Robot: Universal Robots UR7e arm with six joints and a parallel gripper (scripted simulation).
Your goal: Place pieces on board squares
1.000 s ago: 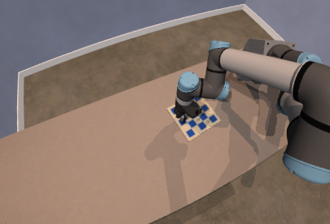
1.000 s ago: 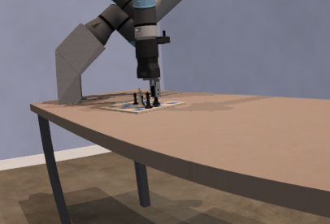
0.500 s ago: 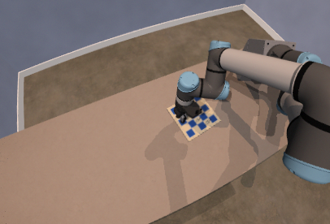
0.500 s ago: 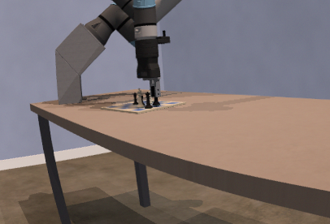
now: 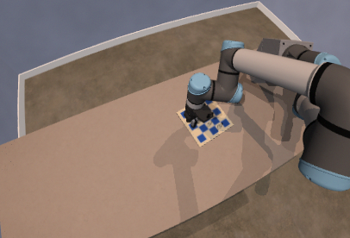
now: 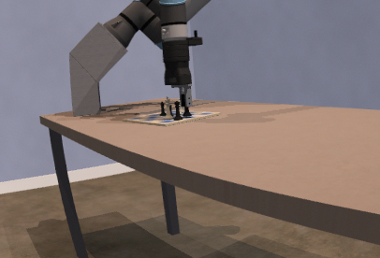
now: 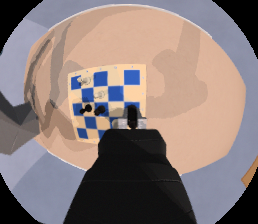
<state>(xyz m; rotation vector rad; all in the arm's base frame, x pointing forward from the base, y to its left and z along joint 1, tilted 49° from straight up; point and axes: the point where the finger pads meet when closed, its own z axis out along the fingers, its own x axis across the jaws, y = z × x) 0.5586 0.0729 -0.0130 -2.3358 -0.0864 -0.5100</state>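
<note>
Right now my hand is 1 cm above the black king. Round my hand: white king (4 cm to the right, 3 cm behind, 2 cm below); chessboard (7 cm behind, 5 cm below, 2 cm to the right); white bishop (13 cm behind, 5 cm to the left, 3 cm below).
</note>
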